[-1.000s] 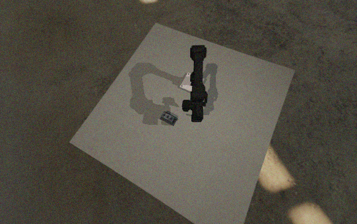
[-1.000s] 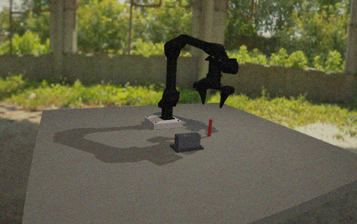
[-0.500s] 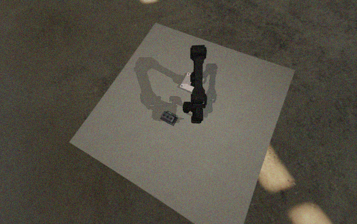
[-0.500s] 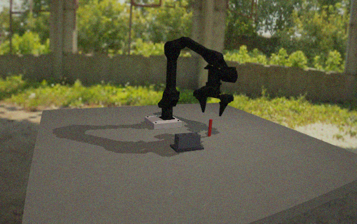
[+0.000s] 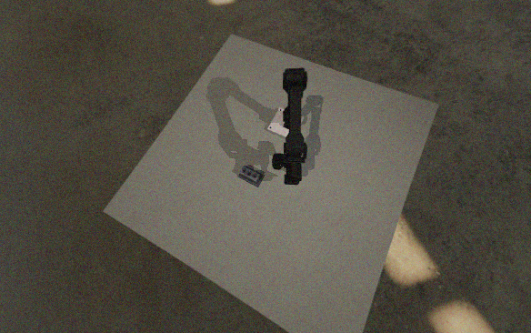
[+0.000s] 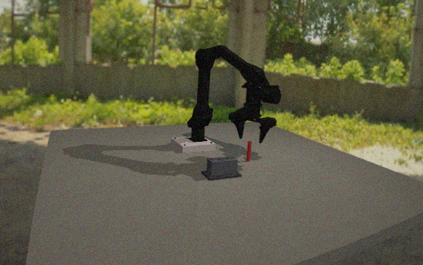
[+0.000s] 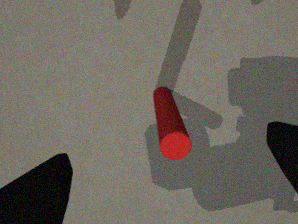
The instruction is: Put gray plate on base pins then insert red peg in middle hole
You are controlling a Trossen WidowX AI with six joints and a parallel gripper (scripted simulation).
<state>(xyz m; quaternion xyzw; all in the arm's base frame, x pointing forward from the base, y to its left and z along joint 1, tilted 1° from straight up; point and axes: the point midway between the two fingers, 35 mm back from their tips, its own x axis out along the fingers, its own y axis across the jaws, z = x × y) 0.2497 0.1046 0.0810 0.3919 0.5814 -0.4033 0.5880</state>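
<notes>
Right now the red peg is 4 cm below my gripper tip. Also, from my gripper tip: gray plate: 18 cm to the right, 10 cm ahead, 4 cm below.
</notes>
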